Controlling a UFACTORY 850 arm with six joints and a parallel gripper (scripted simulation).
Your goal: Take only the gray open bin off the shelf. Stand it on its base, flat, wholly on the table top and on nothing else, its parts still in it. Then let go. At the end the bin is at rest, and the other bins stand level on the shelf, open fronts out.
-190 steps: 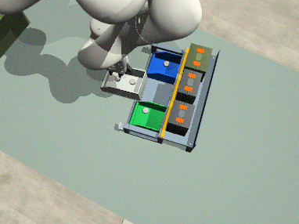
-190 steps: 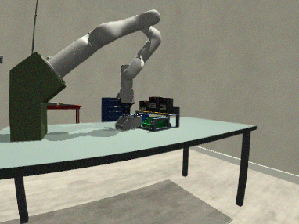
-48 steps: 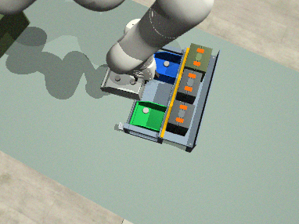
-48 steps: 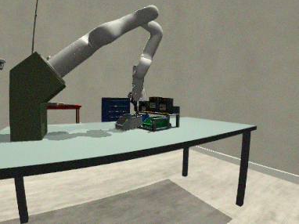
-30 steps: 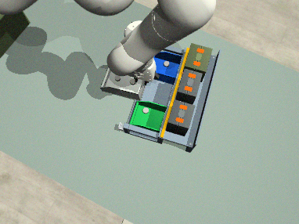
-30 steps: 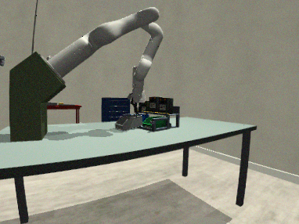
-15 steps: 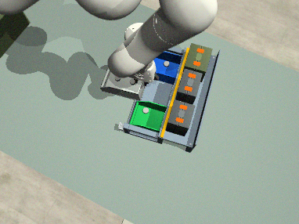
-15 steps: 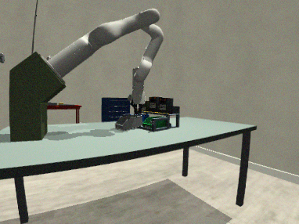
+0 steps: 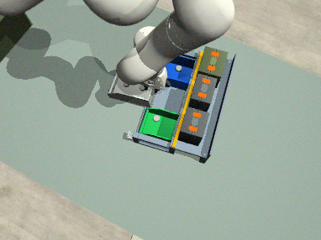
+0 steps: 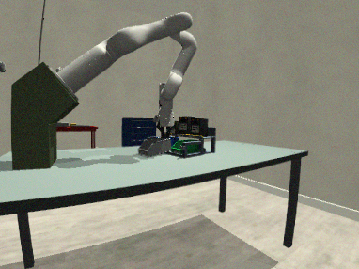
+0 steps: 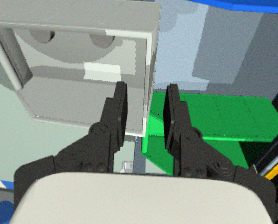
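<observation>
Right now my hand is 70 mm past the gray open bin, 70 mm above it and 30 mm to the left of it. The rest, counted from my hand: yellow rail (120 mm ahead, 50 mm to the left, 10 mm below); blue bin (140 mm to the left, 70 mm below, 40 mm ahead); green bin (120 mm ahead, 70 mm to the right, 70 mm below).
</observation>
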